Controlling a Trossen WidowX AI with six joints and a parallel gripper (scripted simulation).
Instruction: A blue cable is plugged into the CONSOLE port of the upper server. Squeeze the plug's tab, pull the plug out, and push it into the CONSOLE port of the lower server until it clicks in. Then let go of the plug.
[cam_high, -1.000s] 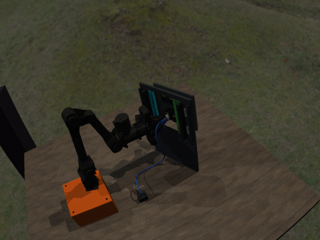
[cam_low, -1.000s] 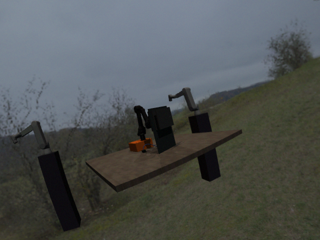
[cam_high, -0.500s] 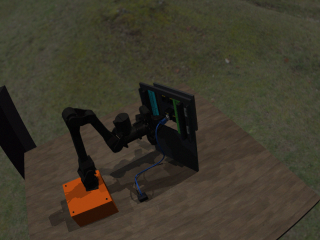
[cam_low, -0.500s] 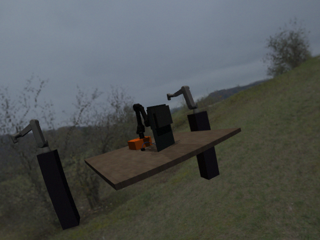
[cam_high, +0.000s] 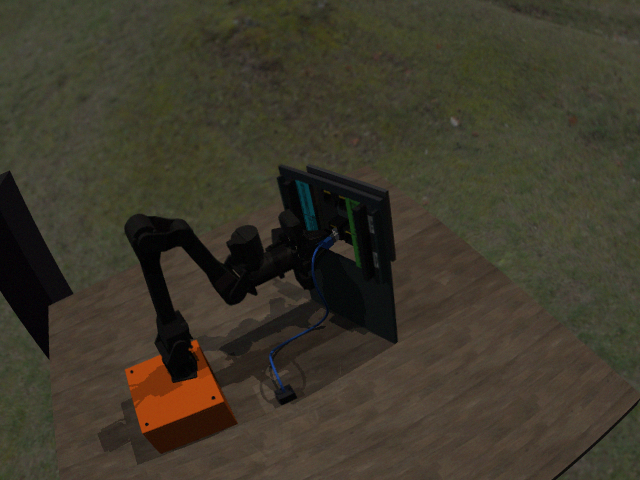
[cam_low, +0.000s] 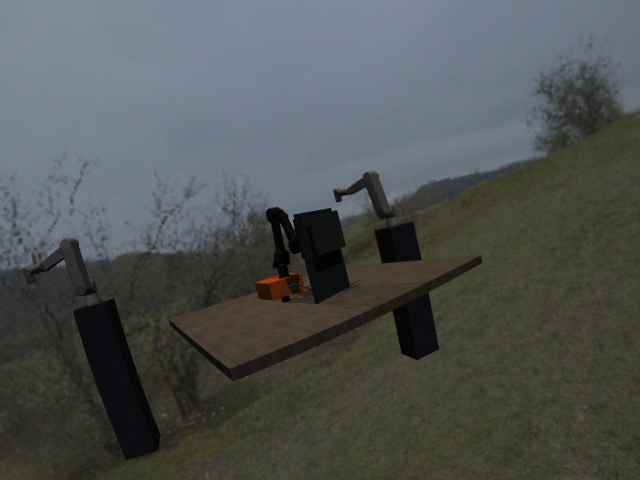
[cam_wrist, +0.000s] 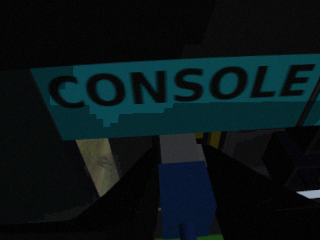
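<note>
The blue plug lies right at my gripper tip. The rest, counted from my gripper tip: black anchor block (21 cm behind, 20 cm to the right, 24 cm below).
</note>
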